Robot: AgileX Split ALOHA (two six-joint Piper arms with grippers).
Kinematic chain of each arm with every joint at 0, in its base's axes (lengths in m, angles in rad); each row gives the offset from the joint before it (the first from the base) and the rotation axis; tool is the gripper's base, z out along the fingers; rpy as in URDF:
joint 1: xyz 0 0 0.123 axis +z
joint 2: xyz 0 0 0 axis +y
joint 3: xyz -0.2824 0 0.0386 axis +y
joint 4: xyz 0.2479 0 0.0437 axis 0.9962 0 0.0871
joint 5: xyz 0 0 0 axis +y
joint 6: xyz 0.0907 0 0.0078 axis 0.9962 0 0.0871
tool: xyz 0 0 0 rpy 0 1.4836 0
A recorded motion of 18 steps. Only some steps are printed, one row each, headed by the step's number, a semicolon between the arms.
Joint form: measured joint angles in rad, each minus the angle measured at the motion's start. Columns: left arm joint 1, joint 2, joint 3, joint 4, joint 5, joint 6; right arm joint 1, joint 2, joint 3, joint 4, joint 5, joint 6.
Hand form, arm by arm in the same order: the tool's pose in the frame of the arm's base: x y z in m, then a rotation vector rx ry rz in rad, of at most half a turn. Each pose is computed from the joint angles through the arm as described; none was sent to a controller.
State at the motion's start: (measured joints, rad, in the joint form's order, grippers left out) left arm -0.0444 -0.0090 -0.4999 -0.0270 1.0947 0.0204; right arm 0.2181 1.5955 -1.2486 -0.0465 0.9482 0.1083
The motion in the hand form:
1: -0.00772 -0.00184 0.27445 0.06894 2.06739 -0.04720; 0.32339 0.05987 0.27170 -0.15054 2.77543 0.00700
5: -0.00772 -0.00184 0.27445 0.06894 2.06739 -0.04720; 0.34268 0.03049 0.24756 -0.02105 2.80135 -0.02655
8: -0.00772 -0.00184 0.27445 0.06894 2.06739 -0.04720; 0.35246 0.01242 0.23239 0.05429 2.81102 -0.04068
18: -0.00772 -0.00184 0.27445 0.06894 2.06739 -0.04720; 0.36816 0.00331 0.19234 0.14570 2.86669 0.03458
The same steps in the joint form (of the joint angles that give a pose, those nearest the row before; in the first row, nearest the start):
1: 0.0000 0.0000 0.0000 0.0000 -0.0009 0.0000; -0.0225 0.0146 0.0000 -0.0094 -0.0103 0.0038
5: 0.0000 0.0000 0.0000 0.0000 -0.0009 0.0000; -0.1162 0.0913 0.0000 -0.0179 -0.0645 0.0110
8: 0.0000 0.0000 0.0000 0.0000 -0.0009 0.0000; -0.1700 0.1380 0.0000 -0.0202 -0.1014 0.0144
18: 0.0000 0.0000 0.0000 0.0000 -0.0009 0.0000; -0.2111 0.2531 0.0000 0.0580 -0.1622 -0.0068

